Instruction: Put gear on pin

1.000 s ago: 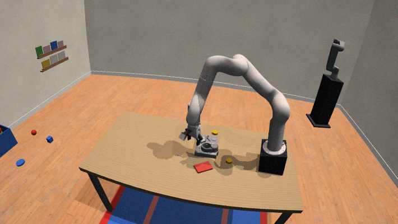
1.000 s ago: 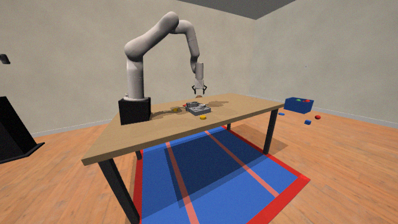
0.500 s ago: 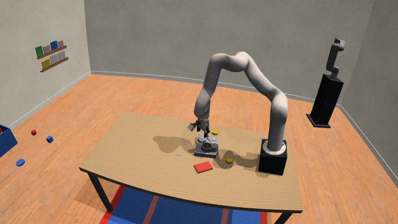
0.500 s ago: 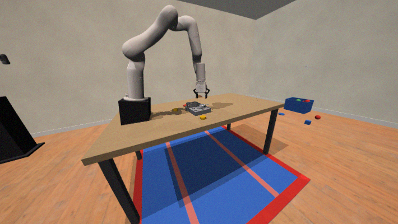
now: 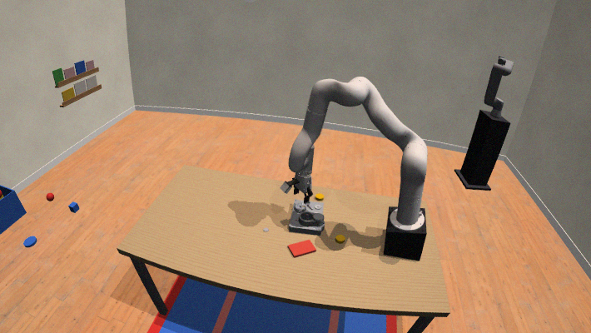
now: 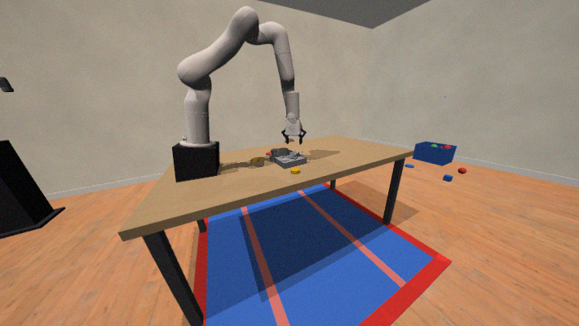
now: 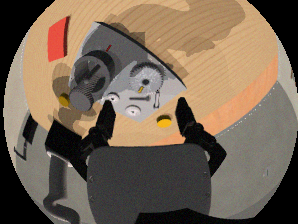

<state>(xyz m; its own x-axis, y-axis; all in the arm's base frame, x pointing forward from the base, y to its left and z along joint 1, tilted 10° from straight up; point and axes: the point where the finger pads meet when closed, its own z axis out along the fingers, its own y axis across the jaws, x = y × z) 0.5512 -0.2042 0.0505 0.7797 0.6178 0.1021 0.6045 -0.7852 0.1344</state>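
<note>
My hand is 80 mm above the toothed gear. Also, from my hand: small grey disc 170 mm ahead, 150 mm to the left, 130 mm below; red flat tile 270 mm to the left, 120 mm below, 20 mm behind.
</note>
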